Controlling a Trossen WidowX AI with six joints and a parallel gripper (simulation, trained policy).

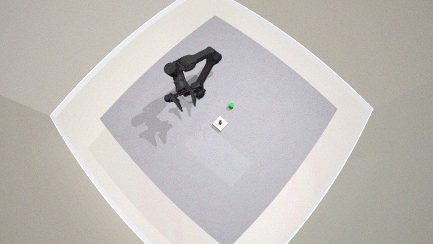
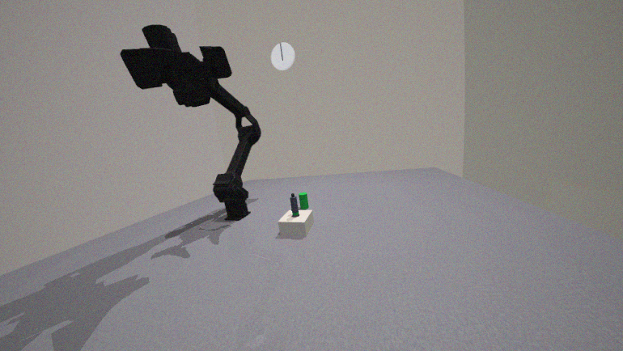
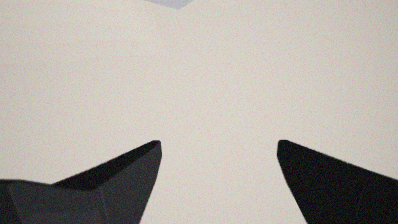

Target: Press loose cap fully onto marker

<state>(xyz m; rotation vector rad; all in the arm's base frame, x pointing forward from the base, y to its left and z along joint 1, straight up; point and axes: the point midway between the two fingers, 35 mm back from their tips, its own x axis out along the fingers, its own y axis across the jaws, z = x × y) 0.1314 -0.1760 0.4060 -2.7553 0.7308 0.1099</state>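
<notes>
Now: the green cap 370 mm below my gripper tip, 270 mm to the left of it and 70 mm ahead of it. Round my gripper tip: white holder block 380 mm below, 130 mm to the left, 90 mm ahead.
</notes>
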